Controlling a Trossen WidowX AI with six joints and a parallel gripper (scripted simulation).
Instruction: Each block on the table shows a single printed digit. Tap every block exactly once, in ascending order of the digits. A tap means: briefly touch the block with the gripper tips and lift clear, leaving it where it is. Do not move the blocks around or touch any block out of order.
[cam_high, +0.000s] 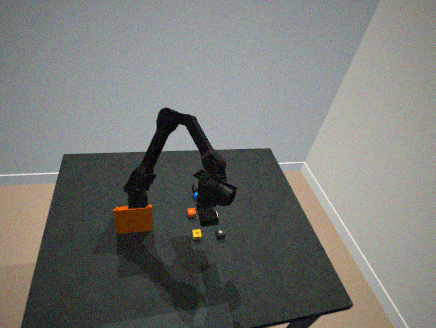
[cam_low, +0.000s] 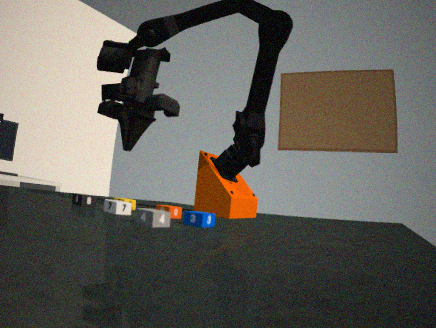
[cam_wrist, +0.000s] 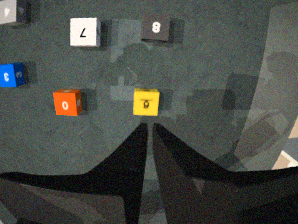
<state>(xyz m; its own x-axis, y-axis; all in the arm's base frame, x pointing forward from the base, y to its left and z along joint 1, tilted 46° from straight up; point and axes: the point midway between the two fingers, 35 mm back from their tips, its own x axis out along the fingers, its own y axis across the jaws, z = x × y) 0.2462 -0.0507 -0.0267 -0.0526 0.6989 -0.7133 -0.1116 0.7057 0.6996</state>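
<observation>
Now: gripper tip 1 cm past the yellow block, 1 cm to the left of it and 10 cm above it. The rest, counted from my gripper tip: white block: 7 cm ahead, 8 cm to the left, 10 cm below; black block: 8 cm ahead, 10 cm below; orange block: 3 cm behind, 10 cm to the left, 10 cm below.
</observation>
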